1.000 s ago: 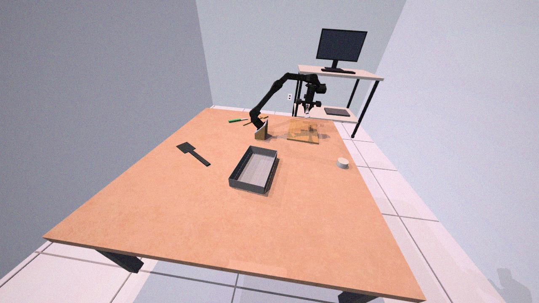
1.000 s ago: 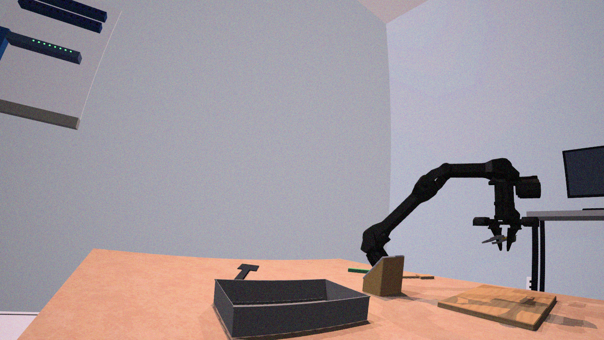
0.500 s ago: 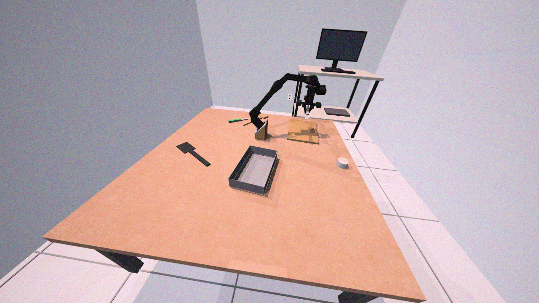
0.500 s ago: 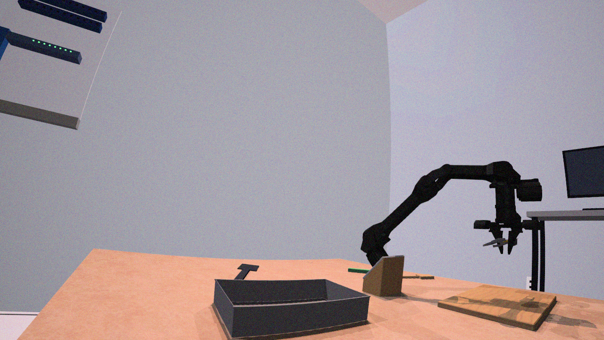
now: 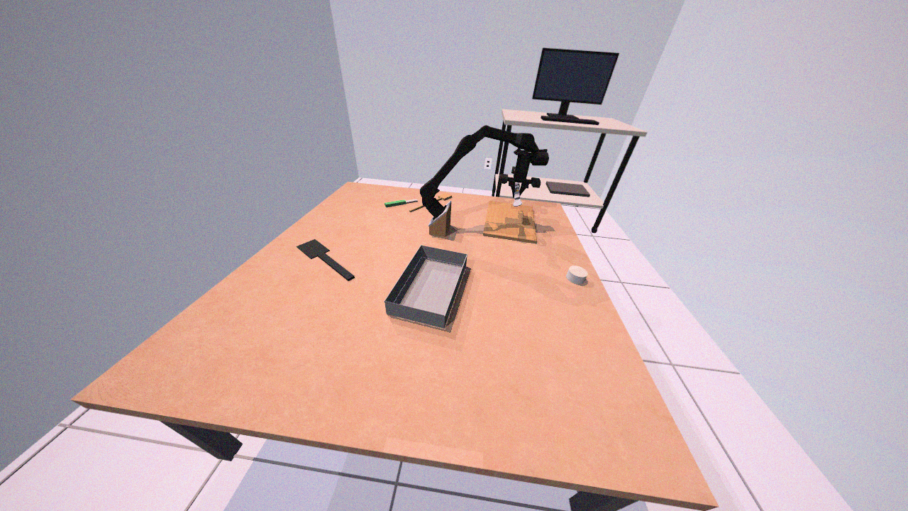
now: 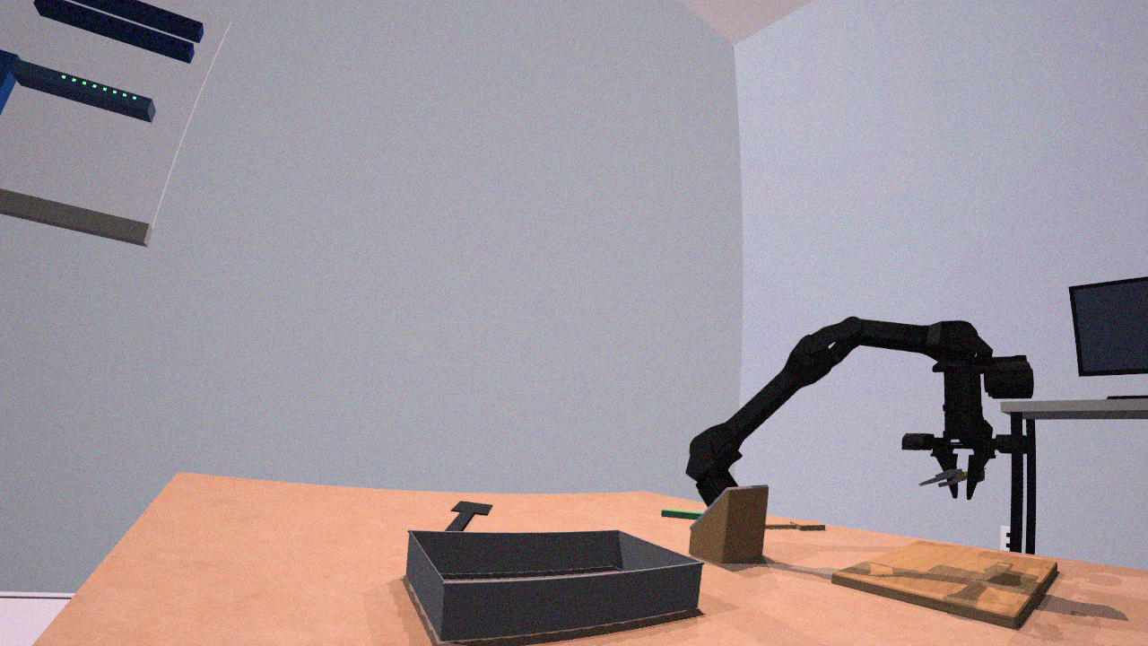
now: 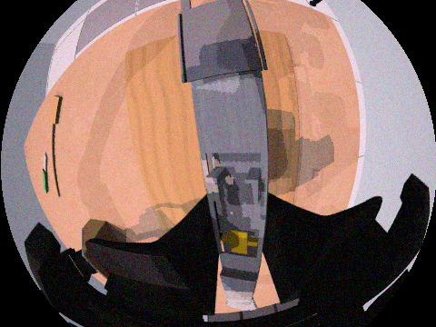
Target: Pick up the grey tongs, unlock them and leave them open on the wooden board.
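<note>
The wooden board lies 10 mm ahead of my gripper tip and 110 mm below it. Also, from my gripper tip: small white cylinder (380 mm ahead, 260 mm to the left, 100 mm below); yellow lock mark (40 mm above); green-handled tool (580 mm to the right, 110 mm below).
</note>
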